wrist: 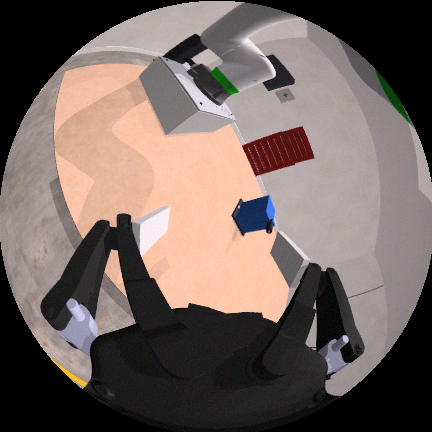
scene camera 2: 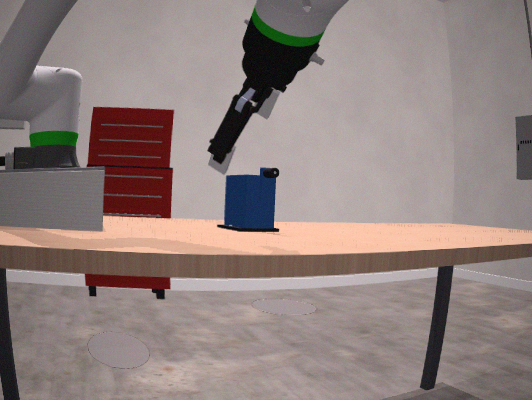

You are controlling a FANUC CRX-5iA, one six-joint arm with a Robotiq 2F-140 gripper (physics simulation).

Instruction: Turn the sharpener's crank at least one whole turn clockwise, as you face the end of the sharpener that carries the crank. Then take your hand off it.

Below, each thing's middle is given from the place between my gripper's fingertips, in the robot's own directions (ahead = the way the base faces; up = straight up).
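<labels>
There's a blue sharpener [scene camera 2: 244, 212] here, and it's 21 cm ahead of my hand, 10 cm below it and 33 cm to the left of it.
</labels>
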